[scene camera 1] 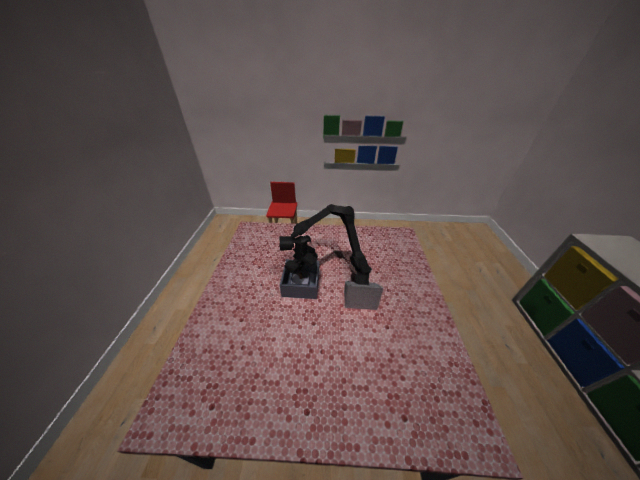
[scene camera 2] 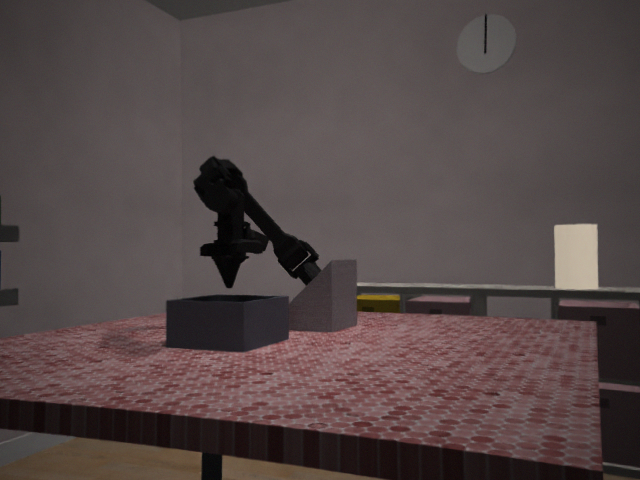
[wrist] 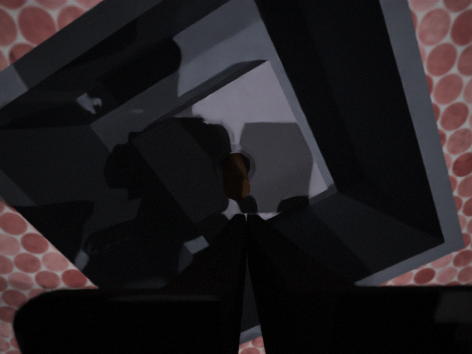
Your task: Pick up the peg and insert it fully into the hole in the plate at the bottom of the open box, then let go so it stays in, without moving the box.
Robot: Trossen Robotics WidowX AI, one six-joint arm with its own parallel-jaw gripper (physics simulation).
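Places are measured from the arm's base along level axes (x ahead, y left, z up), in centimetres.
Pixels of known places: gripper, between the fingertips: [scene camera 1: 300, 269] [scene camera 2: 229, 288] [wrist: 245, 224]; arm's base, origin of its link: [scene camera 1: 362, 283] [scene camera 2: 319, 284].
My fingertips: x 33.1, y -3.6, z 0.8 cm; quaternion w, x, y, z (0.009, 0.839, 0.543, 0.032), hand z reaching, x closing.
Note:
For each thing: its top centre in the pictures, then the offset to it from my fingertips. Level surfaces: height alone.
- open dark grey box, centre of its top: [wrist: 241, 196] [scene camera 2: 229, 298] [scene camera 1: 300, 272] dx -0.1, dy +0.1, dz -2.2 cm
- light plate, centre of its top: [wrist: 236, 168] [scene camera 1: 300, 277] dx -0.1, dy +0.1, dz -5.9 cm
- orange-brown peg, centre of its top: [wrist: 236, 188] dx -0.1, dy -0.1, dz -3.2 cm
- red-pink table, height of its surface: dz -12.0 cm
The open dark grey box [scene camera 1: 299, 291] [scene camera 2: 206, 323] [wrist: 422, 125] stands on the patterned table. In the wrist view, the light plate [wrist: 270, 100] lies at its bottom. The orange-brown peg [wrist: 236, 180] has one end at the ringed hole in the plate and its other end toward the camera. How deep it sits and whether it is exactly upright cannot be told. My gripper [scene camera 2: 229, 285] [wrist: 245, 224] is shut and empty, pointing down, its tips just above the box rim and apart from the peg. The peg does not show in the scene views.
The arm's grey wedge-shaped base [scene camera 1: 362, 295] [scene camera 2: 343, 294] stands beside the box on the red-pink table [scene camera 1: 310, 372] [scene camera 2: 413, 372]. The box walls surround the plate. A red chair [scene camera 1: 282, 208] and a cabinet with coloured drawers [scene camera 1: 571, 238] stand away from the arm.

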